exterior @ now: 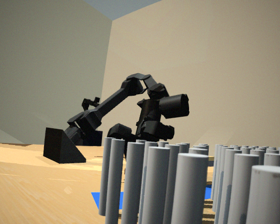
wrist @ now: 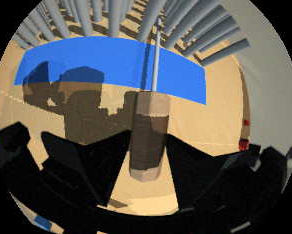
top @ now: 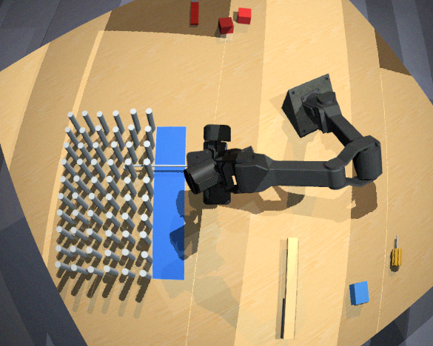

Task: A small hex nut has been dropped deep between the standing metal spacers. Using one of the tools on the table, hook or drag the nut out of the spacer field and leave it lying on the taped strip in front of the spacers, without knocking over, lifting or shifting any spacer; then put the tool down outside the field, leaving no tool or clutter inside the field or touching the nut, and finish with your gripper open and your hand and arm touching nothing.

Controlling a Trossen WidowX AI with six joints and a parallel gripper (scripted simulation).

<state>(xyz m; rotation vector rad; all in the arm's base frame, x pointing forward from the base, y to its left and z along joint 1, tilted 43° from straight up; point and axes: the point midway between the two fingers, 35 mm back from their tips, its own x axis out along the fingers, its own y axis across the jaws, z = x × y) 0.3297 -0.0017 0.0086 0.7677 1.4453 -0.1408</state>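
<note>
Now: gripper tip 90 mm short of the thin metal hook tool and 50 mm to the left of it. Round my gripper tip: blue taped strip: 130 mm ahead, 20 mm to the left, 20 mm below; blue block: 510 mm to the left, 150 mm behind; yellow-handled screwdriver: 490 mm to the left, 310 mm behind.
</note>
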